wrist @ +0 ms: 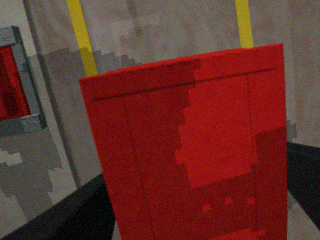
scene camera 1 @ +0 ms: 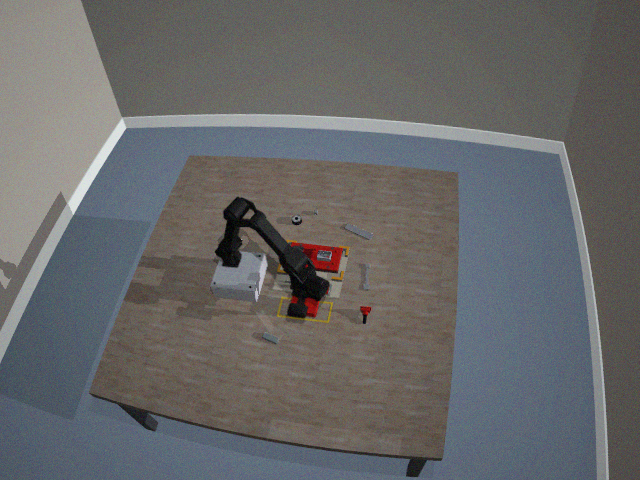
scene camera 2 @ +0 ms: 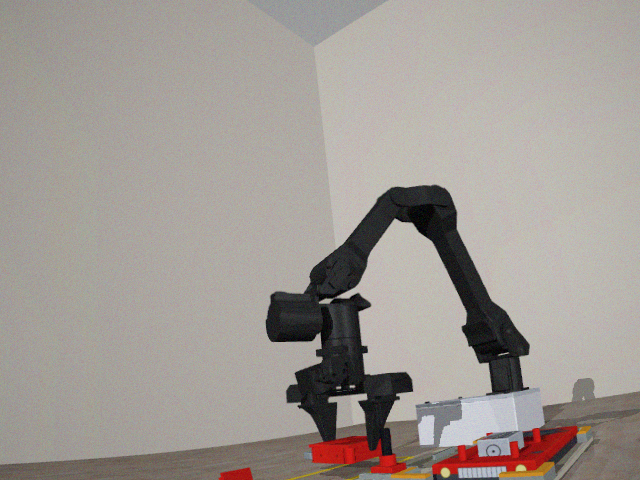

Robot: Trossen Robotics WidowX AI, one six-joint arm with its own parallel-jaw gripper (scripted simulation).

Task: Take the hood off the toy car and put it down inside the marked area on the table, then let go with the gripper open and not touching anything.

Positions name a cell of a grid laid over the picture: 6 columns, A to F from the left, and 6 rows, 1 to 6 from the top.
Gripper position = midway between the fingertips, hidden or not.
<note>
The gripper (scene camera 2: D6) carries a hood (wrist: D4).
The gripper is seen too in the wrist view (wrist: D5).
</note>
